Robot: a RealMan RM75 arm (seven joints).
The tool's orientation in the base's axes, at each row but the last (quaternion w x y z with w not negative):
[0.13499 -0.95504 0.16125 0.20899]
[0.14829 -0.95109 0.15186 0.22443]
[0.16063 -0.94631 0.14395 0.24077]
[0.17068 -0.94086 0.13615 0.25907]
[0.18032 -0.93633 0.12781 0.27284]
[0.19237 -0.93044 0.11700 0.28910]
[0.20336 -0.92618 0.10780 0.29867]
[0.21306 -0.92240 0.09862 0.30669]
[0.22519 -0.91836 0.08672 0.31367]
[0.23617 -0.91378 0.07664 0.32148]
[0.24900 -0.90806 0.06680 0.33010]
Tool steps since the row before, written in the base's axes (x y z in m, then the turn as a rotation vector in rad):
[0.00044 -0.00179 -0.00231 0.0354 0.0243 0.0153]
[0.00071 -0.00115 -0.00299 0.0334 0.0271 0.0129]
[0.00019 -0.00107 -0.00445 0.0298 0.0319 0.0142]
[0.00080 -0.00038 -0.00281 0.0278 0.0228 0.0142]
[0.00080 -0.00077 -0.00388 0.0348 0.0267 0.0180]
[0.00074 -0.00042 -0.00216 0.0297 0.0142 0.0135]
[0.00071 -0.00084 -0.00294 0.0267 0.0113 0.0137]
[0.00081 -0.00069 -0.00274 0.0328 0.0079 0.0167]
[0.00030 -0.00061 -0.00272 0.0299 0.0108 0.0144]
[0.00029 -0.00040 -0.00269 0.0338 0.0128 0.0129]
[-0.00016 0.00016 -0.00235 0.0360 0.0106 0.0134]
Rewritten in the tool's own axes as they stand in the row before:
[0.00185 0.00191 0.00129 0.0176 -0.0380 -0.0181]
[0.00227 0.00143 0.00188 0.0164 -0.0393 -0.0143]
[0.00260 0.00195 0.00323 0.0118 -0.0427 -0.0121]
[0.00223 0.00077 0.00177 0.0116 -0.0338 -0.0148]
[0.00292 0.00146 0.00236 0.0147 -0.0407 -0.0194]
[0.00190 0.00076 0.00110 0.0145 -0.0264 -0.0188]
[0.00239 0.00144 0.00144 0.0123 -0.0230 -0.0187]
[0.00234 0.00127 0.00124 0.0154 -0.0228 -0.0256]
[0.00192 0.00143 0.00146 0.0145 -0.0237 -0.0211]
[0.00190 0.00129 0.00148 0.0185 -0.0260 -0.0213]
[0.00137 0.00087 0.00172 0.0198 -0.0249 -0.0239]

